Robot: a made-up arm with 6 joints.
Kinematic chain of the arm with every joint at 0, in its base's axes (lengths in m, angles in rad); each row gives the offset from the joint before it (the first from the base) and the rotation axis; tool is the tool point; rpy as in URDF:
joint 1: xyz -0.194 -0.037 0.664 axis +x
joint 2: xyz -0.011 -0.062 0 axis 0.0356 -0.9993 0.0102
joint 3: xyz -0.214 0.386 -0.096 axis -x
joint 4: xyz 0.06 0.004 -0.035 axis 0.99 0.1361 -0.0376
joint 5: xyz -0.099 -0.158 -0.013 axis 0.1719 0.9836 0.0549
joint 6: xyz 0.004 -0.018 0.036 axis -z
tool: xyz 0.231 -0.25 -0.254 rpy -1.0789 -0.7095 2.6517
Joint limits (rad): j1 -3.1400..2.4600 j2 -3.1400..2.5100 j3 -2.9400..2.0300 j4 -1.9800..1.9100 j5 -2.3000..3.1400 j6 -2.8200..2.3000
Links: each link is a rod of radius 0.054 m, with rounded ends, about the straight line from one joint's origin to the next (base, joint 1, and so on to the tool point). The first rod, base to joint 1, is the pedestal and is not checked.
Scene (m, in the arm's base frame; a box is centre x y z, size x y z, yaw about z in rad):
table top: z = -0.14
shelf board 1: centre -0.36 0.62 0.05 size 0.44 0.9 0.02 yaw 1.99
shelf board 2: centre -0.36 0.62 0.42 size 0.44 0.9 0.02 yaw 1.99
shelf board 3: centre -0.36 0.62 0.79 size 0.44 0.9 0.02 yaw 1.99
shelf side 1: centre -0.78 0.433 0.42 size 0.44 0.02 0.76 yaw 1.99
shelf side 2: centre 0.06 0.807 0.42 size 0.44 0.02 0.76 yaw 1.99
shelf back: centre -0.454 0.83 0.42 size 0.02 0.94 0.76 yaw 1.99
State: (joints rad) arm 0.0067 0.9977 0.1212 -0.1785 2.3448 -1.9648
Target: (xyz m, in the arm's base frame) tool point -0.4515 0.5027 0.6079
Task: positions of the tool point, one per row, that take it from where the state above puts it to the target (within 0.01 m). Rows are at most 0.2 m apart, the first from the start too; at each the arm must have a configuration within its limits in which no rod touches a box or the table.
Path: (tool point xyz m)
1: -0.3487 0.4459 0.2673
2: -0.3223 0.3646 0.2625
3: -0.2756 0.2548 0.2663
4: -0.3694 0.2198 0.3768
5: -0.3840 0.2096 0.5064
6: -0.3228 0.2139 0.6079
7: -0.4324 0.3445 0.5969
8: -0.4515 0.5027 0.6079

